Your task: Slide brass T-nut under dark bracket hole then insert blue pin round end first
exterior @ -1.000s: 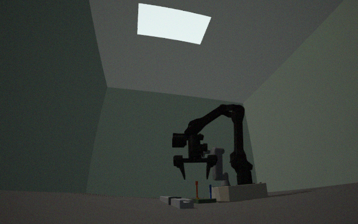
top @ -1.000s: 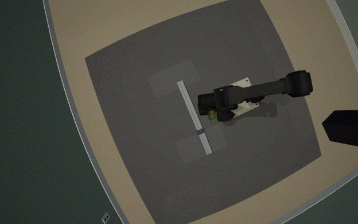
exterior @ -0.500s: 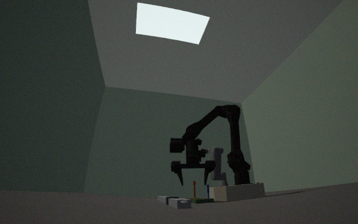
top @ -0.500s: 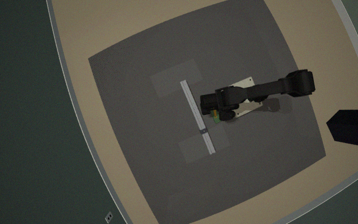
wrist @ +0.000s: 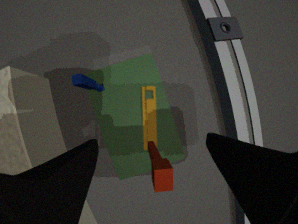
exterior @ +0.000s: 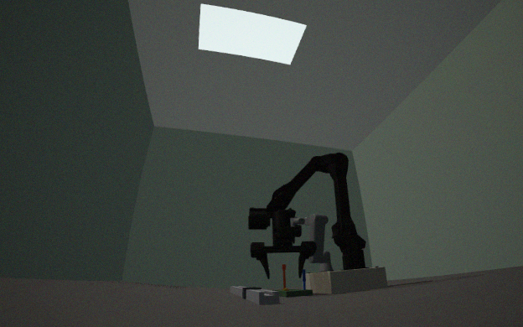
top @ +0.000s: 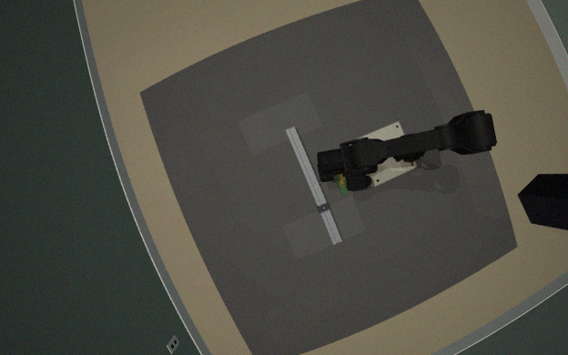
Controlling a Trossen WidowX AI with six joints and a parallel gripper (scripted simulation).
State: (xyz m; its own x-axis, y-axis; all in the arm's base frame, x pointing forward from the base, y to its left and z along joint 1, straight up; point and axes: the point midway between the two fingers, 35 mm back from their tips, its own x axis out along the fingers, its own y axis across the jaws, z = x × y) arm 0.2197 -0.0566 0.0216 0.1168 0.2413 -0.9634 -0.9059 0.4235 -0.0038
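The brass T-nut is 20 mm to the left of my gripper tip and 10 mm ahead of it. Round my gripper tip: blue pin (60 mm to the left, 20 mm below, 20 mm behind); then green tray (40 mm to the left, 40 mm below, 10 mm behind).
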